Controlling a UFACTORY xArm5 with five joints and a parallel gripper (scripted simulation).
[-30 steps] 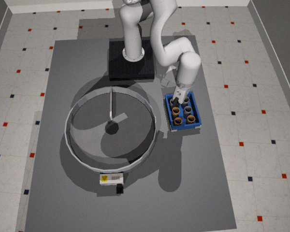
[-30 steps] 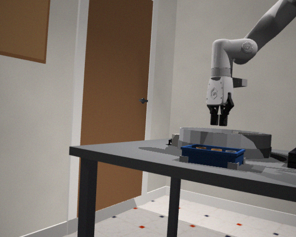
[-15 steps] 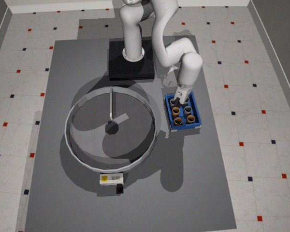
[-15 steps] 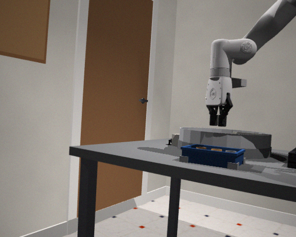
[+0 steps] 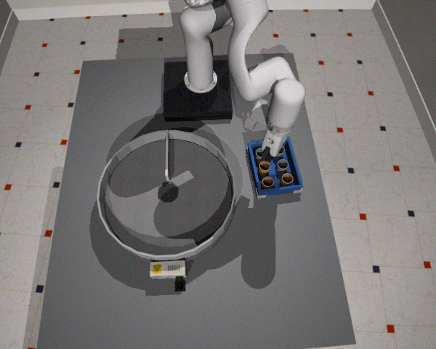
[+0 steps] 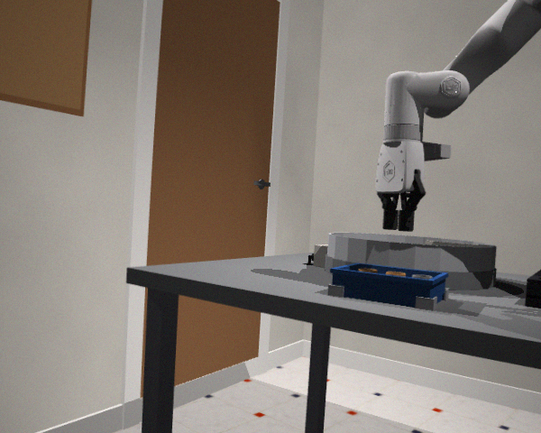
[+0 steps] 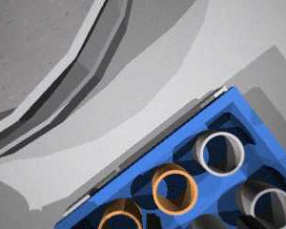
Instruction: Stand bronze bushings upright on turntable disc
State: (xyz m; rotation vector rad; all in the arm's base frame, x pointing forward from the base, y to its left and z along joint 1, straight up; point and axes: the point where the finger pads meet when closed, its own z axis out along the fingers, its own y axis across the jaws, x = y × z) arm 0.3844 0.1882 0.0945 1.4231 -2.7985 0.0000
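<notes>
My hand is 120 mm above the blue crate and 30 mm to the right of it. The rest, counted from my hand: turntable disc: 330 mm to the right, 90 mm below, 70 mm ahead.
</notes>
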